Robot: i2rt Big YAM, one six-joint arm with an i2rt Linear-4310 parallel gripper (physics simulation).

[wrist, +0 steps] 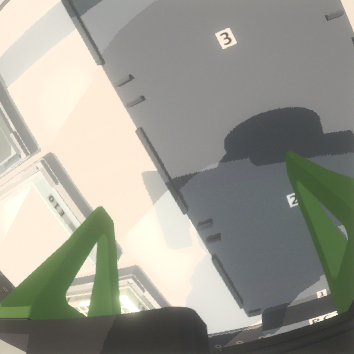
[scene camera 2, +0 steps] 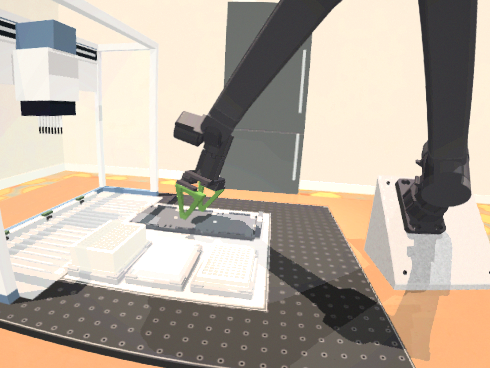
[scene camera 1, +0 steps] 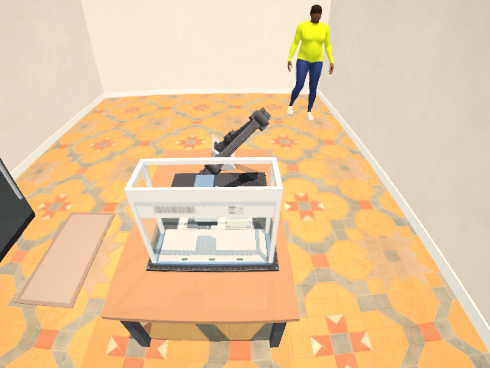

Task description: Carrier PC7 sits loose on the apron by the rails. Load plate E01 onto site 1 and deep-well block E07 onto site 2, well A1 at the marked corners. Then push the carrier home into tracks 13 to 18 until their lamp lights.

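Pixels of known places: gripper, fingertip midpoint: (wrist: 193,188) (scene camera 2: 192,214); arm's base, origin of the base link: (scene camera 2: 417,207) (scene camera 1: 219,149).
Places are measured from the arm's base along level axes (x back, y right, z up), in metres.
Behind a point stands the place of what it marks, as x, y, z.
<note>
The dark grey carrier (scene camera 1: 202,222) (scene camera 2: 235,225) @[-0.386, 0.100, -0.105] (wrist: 190,100) @[-0.522, 0.090, -0.105] lies flat on the white apron (scene camera 2: 259,301) @[-0.330, -0.171, -0.115], its left end by the rails (scene camera 2: 55,235) @[-0.783, -0.022, -0.114]. In the wrist view its labels 3, 2 and 1 show, with no labware on the visible sites. A tall white deep-well block (scene camera 2: 107,247) @[-0.588, -0.137, -0.062], a flat white plate (scene camera 2: 165,262) @[-0.492, -0.121, -0.089] (wrist: 25,225) @[-0.510, -0.063, -0.089] marked E10 and a white well plate (scene camera 2: 227,265) @[-0.386, -0.112, -0.090] (wrist: 127,300) @[-0.415, -0.032, -0.089] stand in a row beside the carrier. Labels of the block and the well plate cannot be read. My gripper (scene camera 2: 194,212) @[-0.488, 0.075, -0.074] (wrist: 193,188) @[-0.488, 0.075, -0.074] is open and empty, low over the carrier.
A white frame (scene camera 1: 205,196) @[-0.891, 0.048, 0.331] (scene camera 2: 154,115) @[-0.664, 0.317, 0.145] encloses the railed deck, with a pipetting head (scene camera 2: 47,75) @[-0.785, 0.003, 0.230] hanging high at the left. A dark perforated board (scene camera 2: 200,345) @[-0.405, -0.268, -0.115] lies beneath the apron. The arm's wedge-shaped base (scene camera 2: 382,240) @[-0.079, -0.026, -0.067] is at right. A person (scene camera 1: 312,45) stands far back.
</note>
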